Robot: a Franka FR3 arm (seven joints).
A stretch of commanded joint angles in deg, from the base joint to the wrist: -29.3, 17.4, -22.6, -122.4, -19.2, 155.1, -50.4; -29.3, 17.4, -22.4, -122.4, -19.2, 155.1, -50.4; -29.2, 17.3, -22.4, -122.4, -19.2, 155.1, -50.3; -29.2, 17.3, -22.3, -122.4, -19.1, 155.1, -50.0; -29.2, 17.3, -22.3, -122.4, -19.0, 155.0, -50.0; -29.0, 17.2, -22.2, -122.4, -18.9, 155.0, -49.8; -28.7, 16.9, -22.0, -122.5, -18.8, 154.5, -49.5; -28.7, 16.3, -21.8, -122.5, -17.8, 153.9, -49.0; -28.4, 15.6, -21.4, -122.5, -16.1, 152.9, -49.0; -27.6, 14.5, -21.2, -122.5, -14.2, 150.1, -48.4; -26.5, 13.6, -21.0, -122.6, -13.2, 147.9, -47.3; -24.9, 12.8, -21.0, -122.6, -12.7, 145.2, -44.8; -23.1, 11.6, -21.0, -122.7, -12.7, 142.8, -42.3; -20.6, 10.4, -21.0, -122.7, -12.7, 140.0, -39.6; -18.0, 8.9, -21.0, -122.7, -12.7, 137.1, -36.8; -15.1, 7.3, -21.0, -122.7, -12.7, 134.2, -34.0; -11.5, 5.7, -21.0, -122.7, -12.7, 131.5, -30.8; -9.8, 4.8, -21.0, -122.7, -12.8, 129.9, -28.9
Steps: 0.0, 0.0, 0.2, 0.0, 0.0, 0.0, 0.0; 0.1, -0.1, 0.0, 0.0, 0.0, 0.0, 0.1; 0.0, 0.0, 0.1, 0.0, 0.1, 0.0, 0.3; 0.0, 0.0, 0.0, 0.0, 0.1, -0.1, 0.0; 0.2, -0.1, 0.1, 0.0, 0.1, 0.0, 0.2; 0.3, -0.3, 0.2, -0.1, 0.1, -0.5, 0.3; 0.0, -0.6, 0.2, 0.0, 1.0, -0.6, 0.5; 0.3, -0.7, 0.4, 0.0, 1.7, -1.0, 0.0; 0.8, -1.1, 0.2, 0.0, 1.9, -2.8, 0.6; 1.1, -0.9, 0.2, -0.1, 1.0, -2.2, 1.1; 1.6, -0.8, 0.0, 0.0, 0.5, -2.7, 2.5; 1.8, -1.2, 0.0, -0.1, 0.0, -2.4, 2.5; 2.5, -1.2, 0.0, 0.0, 0.0, -2.8, 2.7; 2.6, -1.5, 0.0, 0.0, 0.0, -2.9, 2.8; 2.9, -1.6, 0.0, 0.0, 0.0, -2.9, 2.8; 3.6, -1.6, 0.0, 0.0, 0.0, -2.7, 3.2; 1.7, -0.9, 0.0, 0.0, -0.1, -1.6, 1.9
